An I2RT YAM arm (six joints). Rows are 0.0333 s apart.
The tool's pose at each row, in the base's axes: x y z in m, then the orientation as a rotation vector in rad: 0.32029, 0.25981, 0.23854, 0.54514, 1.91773, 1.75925; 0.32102, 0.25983, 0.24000, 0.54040, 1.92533, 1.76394; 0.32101, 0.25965, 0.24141, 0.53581, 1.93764, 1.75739; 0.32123, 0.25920, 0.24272, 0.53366, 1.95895, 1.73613; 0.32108, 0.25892, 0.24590, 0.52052, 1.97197, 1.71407; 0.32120, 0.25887, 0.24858, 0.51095, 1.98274, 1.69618; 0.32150, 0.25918, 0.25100, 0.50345, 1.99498, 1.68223
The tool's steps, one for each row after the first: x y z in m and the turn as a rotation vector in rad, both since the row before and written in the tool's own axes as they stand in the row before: -0.00069, 0.00143, 0.00036, 0.00163, 0.00876, 0.00146; -0.00020, 0.00139, -0.00024, 0.00894, 0.00551, -0.00323; -0.00054, 0.00125, -0.00033, 0.02069, 0.00233, -0.00709; -0.00031, 0.00312, -0.00061, 0.01404, 0.00072, -0.01635; -0.00040, 0.00264, -0.00026, 0.01180, 0.00049, -0.01244; -0.00035, 0.00243, 0.00014, 0.01143, 0.00293, -0.00867
